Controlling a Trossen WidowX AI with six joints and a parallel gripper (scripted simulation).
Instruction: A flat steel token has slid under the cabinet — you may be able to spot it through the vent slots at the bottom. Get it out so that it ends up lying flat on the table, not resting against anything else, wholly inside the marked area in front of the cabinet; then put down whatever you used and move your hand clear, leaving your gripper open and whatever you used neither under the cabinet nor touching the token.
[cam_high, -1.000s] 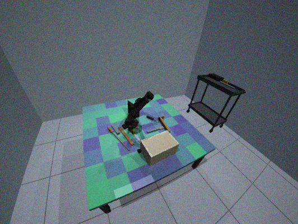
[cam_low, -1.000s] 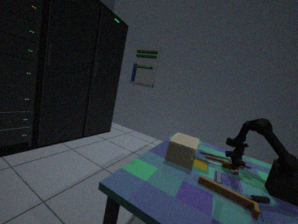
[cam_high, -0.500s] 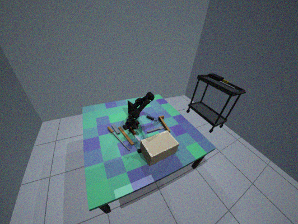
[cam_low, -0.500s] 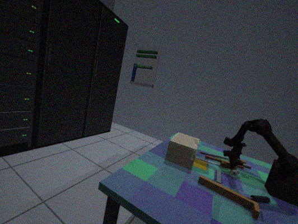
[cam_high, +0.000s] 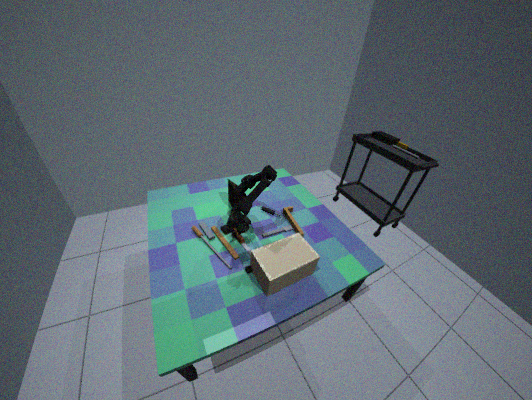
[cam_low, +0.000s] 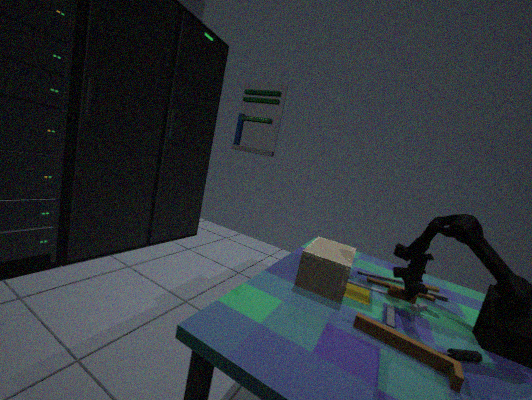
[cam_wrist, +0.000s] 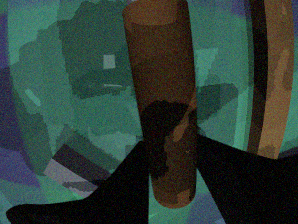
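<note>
The short grey piece is 40 mm behind my gripper tip and 60 mm to the left of it. Round my gripper tip: yellow marked patch 200 mm ahead, 130 mm to the left, 10 mm below; then flat grey bar 100 mm behind, 170 mm to the right; then wooden stick 30 mm ahead, 90 mm to the right.
</note>
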